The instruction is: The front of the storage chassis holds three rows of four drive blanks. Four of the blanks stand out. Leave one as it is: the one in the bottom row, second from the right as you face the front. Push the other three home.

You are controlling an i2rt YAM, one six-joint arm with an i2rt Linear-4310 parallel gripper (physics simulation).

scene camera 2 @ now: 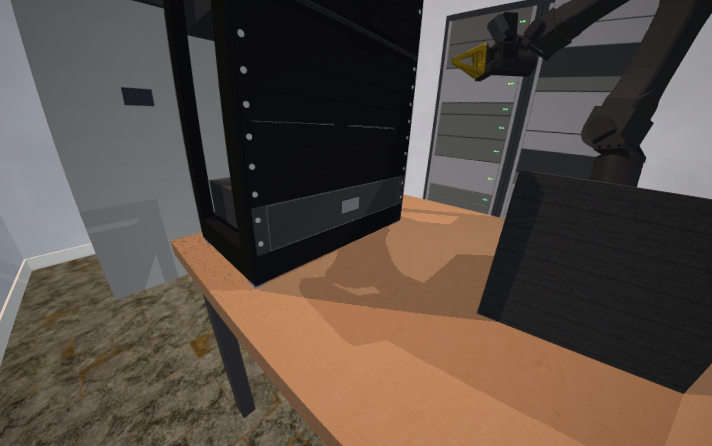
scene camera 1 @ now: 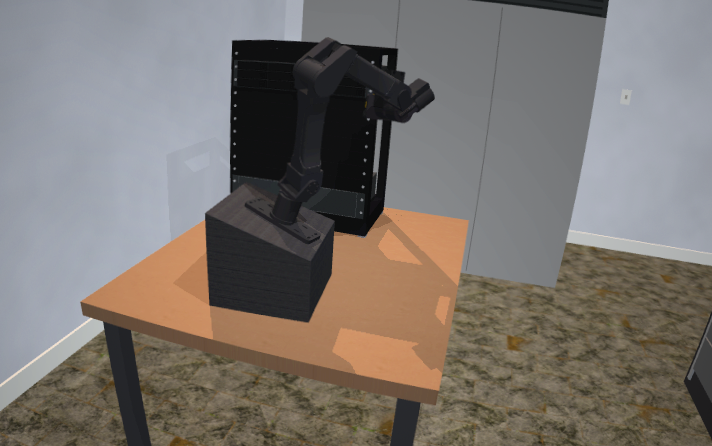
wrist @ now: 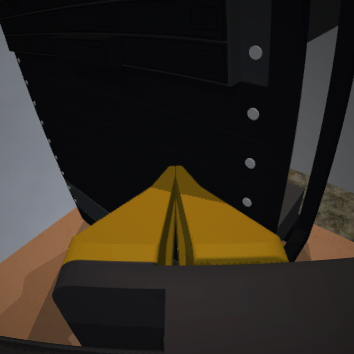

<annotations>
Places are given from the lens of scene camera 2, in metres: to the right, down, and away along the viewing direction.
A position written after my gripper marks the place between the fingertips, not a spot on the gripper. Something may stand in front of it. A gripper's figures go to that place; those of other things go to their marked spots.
my gripper (scene camera 2: 452, 60): 0.24, -0.40, 0.55
black rack (scene camera 2: 296, 192): -0.11, -0.06, 0.43
</annotations>
